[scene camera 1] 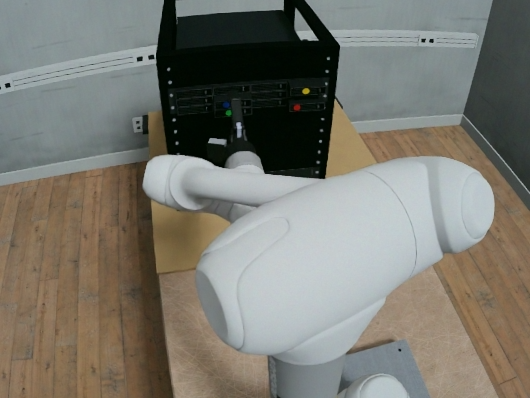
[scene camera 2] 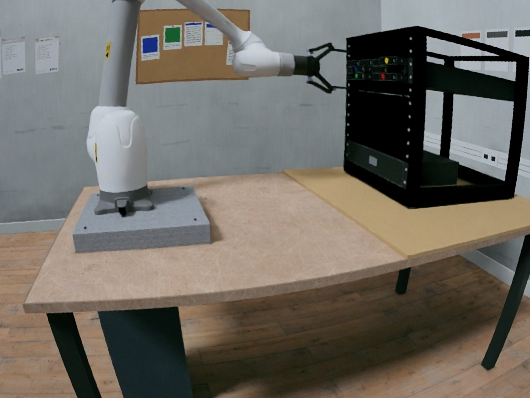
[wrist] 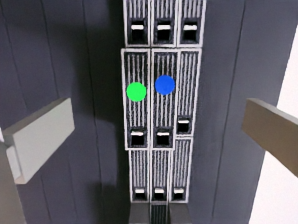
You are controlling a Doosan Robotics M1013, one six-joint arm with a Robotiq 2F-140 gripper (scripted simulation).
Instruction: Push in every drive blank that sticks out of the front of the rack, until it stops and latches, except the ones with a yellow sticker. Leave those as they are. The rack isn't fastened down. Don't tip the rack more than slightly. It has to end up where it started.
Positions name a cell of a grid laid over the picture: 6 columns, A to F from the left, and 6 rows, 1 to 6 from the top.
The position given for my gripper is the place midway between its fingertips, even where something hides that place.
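Note:
My own gripper (scene camera 2: D2) is visible to me, and the wrist view shows the gripper (wrist: D4) as well. I can also see a tan board (scene camera 1: C4).

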